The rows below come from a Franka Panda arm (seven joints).
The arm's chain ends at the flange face. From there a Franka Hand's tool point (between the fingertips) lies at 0.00 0.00 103.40 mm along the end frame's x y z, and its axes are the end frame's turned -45 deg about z.
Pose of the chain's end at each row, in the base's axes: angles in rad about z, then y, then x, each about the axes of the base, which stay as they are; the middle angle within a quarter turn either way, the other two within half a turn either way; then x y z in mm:
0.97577 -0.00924 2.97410 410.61 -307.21 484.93
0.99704 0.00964 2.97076 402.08 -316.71 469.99
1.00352 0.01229 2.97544 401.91 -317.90 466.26
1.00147 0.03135 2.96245 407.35 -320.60 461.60
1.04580 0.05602 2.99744 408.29 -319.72 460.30
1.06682 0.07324 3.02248 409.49 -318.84 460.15
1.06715 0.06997 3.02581 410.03 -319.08 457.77
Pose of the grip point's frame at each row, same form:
0.19037 -0.00924 2.97410 409.65 -324.45 382.98
0.21164 0.00964 2.97076 403.08 -334.29 368.10
0.21812 0.01229 2.97544 403.18 -335.00 364.29
0.21607 0.03135 2.96245 410.59 -339.02 359.90
0.26040 0.05602 2.99744 414.08 -334.55 358.13
0.28142 0.07324 3.02248 417.06 -331.09 357.76
0.28175 0.06997 3.02581 417.26 -331.00 355.31

